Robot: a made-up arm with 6 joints. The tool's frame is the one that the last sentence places. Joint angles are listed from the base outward.
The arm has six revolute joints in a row. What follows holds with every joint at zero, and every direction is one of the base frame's. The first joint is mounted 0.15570 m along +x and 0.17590 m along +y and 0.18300 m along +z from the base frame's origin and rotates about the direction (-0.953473, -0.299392, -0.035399). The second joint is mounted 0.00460 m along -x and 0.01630 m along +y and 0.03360 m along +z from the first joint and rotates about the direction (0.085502, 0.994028, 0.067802). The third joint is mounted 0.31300 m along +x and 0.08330 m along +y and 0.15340 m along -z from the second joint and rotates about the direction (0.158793, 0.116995, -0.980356). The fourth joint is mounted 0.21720 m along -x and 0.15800 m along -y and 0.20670 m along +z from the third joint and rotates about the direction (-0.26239, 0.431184, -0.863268). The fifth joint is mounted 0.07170 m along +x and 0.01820 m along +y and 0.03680 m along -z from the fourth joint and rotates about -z. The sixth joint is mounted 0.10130 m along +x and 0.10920 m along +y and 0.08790 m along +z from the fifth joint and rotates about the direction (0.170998, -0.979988, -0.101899). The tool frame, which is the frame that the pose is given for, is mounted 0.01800 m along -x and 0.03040 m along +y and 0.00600 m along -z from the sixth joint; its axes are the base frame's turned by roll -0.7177, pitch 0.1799 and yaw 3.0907 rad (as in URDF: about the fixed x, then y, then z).
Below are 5 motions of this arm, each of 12 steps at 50 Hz.
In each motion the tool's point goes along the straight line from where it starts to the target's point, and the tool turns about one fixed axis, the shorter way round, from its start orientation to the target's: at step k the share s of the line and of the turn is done. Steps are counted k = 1, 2, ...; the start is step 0. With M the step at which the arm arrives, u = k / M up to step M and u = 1 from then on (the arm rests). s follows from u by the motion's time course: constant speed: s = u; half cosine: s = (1 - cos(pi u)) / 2; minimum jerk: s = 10 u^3 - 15 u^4 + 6 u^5.
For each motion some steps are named. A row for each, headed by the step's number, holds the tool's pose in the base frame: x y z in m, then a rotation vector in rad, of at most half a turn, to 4 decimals.
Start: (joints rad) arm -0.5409 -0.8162 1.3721 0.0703 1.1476 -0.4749
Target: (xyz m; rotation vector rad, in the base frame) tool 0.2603 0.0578 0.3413 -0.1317 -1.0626 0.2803
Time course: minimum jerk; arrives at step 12
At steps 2, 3, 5, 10, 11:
2: 0.2273 0.0745 0.3393 -0.0226 -1.1137 -0.0142
3: 0.2296 0.0733 0.3395 -0.0304 -1.1107 0.0067
5: 0.2379 0.0691 0.3400 -0.0580 -1.0991 0.0811
10: 0.2591 0.0584 0.3412 -0.1277 -1.0648 0.2695
11: 0.2601 0.0579 0.3413 -0.1311 -1.0629 0.2788

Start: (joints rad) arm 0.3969 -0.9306 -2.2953 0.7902 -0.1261 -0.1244
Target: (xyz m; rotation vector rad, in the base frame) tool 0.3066 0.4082 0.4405 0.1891 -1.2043 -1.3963
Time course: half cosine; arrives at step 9
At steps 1, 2, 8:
1: 0.3030 0.4393 0.4453 0.3251 -1.2397 -1.3549
2: 0.3034 0.4365 0.4449 0.3130 -1.2367 -1.3587
8: 0.3065 0.4092 0.4407 0.1933 -1.2055 -1.3951

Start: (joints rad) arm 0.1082 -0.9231 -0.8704 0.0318 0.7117 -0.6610
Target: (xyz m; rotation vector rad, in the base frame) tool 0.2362 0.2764 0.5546 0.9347 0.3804 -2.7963
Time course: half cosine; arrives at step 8
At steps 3, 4, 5, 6, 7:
3: 0.2555 0.2817 0.5570 0.8968 0.3696 -2.8251
4: 0.2502 0.2802 0.5563 0.9074 0.3726 -2.8172
5: 0.2448 0.2787 0.5557 0.9179 0.3756 -2.8092
6: 0.2403 0.2775 0.5551 0.9267 0.3781 -2.8025
7: 0.2373 0.2767 0.5547 0.9326 0.3798 -2.7979

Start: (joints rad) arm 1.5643 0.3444 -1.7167 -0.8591 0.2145 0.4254
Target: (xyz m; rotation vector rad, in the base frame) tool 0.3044 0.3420 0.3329 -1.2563 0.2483 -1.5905
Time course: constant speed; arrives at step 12
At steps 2, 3, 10, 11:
2: 0.3120 0.3386 0.3451 -1.3284 0.3009 -1.5318
3: 0.3113 0.3389 0.3439 -1.3213 0.2957 -1.5378
10: 0.3059 0.3413 0.3353 -1.2709 0.2588 -1.5790
11: 0.3052 0.3417 0.3341 -1.2636 0.2536 -1.5847

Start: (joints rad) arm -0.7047 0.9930 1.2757 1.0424 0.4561 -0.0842
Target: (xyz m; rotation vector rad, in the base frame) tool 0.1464 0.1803 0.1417 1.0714 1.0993 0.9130
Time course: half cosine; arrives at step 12
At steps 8, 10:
8: 0.1496 0.1855 0.1453 1.0619 1.0517 0.8859
10: 0.1473 0.1817 0.1427 1.0689 1.0865 0.9058

